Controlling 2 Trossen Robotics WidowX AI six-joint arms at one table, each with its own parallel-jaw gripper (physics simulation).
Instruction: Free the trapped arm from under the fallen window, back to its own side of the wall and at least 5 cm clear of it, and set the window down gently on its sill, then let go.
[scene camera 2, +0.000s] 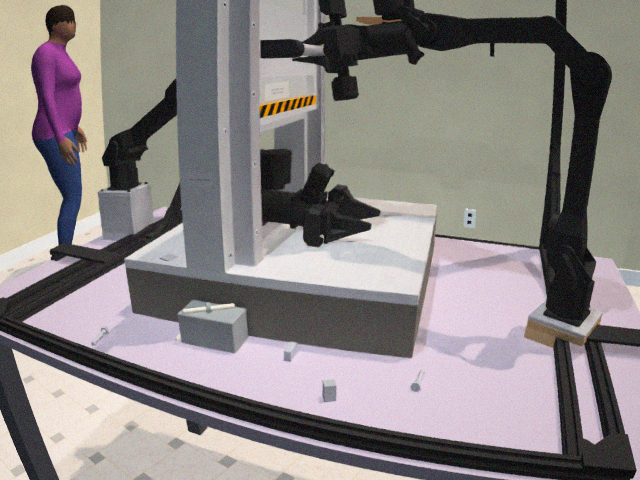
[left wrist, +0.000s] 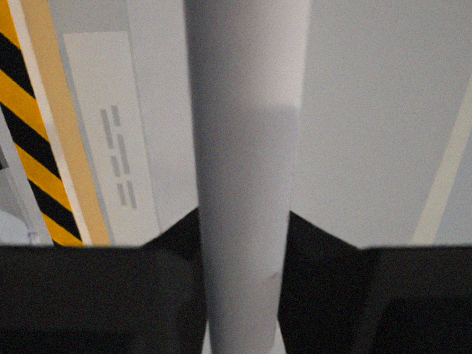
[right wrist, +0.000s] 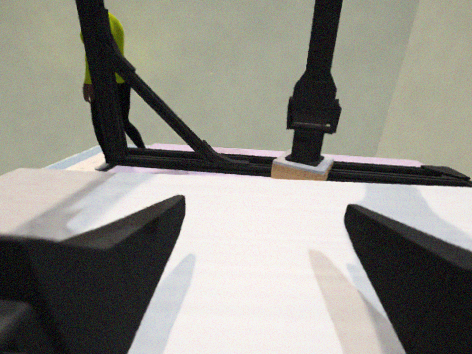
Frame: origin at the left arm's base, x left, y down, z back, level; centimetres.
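Seen in the pictures: right gripper, fingertip midpoint: (scene camera 2: 375, 219) (right wrist: 264, 207); left arm's base, origin of the base link: (scene camera 2: 567, 313) (right wrist: 304, 158); right arm's base, origin of the base link: (scene camera 2: 124, 187).
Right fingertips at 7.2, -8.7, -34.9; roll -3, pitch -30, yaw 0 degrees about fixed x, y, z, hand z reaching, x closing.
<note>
Pixels of each thing's top centre, then the offset from my right fingertips to it, as dx, dy, dz. "pt": a spot on its surface instead.
- striped band, surface spot: (left wrist: 37, 145) (scene camera 2: 287, 104) pt +8.9, -19.5, -12.5
- window's grey handle bar, middle of its top: (left wrist: 281, 280) (scene camera 2: 315, 45) +5.2, -29.9, -9.5
The window (scene camera 2: 302, 87) (left wrist: 360, 125) is raised in the grey wall frame (scene camera 2: 201, 155), with a striped band (scene camera 2: 287, 105) (left wrist: 37, 145) near its lower edge. My left gripper (scene camera 2: 305, 51) (left wrist: 238, 207) is shut on the window's grey handle bar (scene camera 2: 312, 50) (left wrist: 245, 150). The trapped right arm (scene camera 2: 279, 206) reaches through the opening from the left; a gap shows between it and the window's lower edge. My right gripper (scene camera 2: 375, 219) (right wrist: 264, 207) is open and empty, low over the white slab (scene camera 2: 361, 273) (right wrist: 250, 275) right of the wall. The sill under the window is mostly hidden.
A grey block (scene camera 2: 212, 328) with a pale rod on top stands before the slab. Small blocks (scene camera 2: 329, 390) (scene camera 2: 290, 351) and bolts (scene camera 2: 417, 381) (scene camera 2: 99, 335) lie near the front. The left arm's base (scene camera 2: 563, 322) (right wrist: 302, 167) is at the right. A black rail (scene camera 2: 310, 413) edges the table.
</note>
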